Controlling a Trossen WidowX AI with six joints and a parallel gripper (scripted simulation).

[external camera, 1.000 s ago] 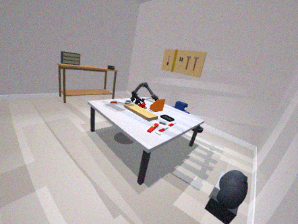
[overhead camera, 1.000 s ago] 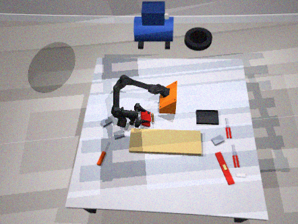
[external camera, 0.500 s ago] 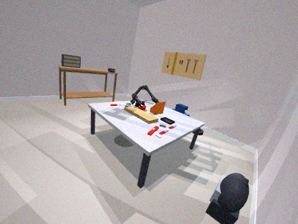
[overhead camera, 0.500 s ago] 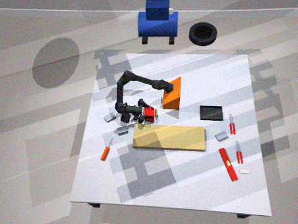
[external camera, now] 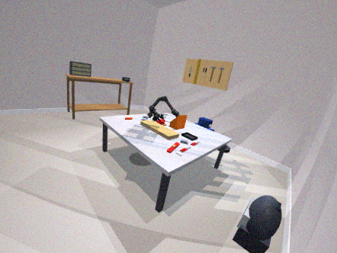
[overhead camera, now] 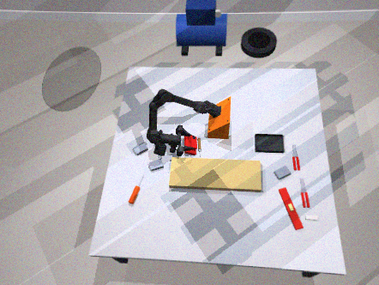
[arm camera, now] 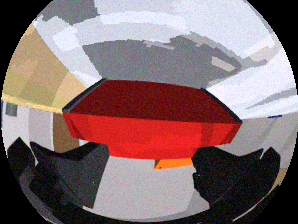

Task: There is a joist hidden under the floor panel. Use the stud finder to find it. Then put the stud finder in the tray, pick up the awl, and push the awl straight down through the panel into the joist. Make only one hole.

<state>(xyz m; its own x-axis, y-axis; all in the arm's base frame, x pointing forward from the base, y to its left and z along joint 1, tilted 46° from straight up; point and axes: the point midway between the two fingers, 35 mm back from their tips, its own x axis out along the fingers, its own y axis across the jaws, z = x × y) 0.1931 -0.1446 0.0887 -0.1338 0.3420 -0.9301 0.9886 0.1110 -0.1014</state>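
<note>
Right now the red stud finder is 10 mm below my gripper tip and 10 mm behind it. Round my gripper tip: red level 560 mm to the left, 340 mm ahead, 50 mm below; black tray 460 mm to the left, 50 mm below, 50 mm behind; awl 50 mm below, 40 mm to the left, 10 mm ahead.
</note>
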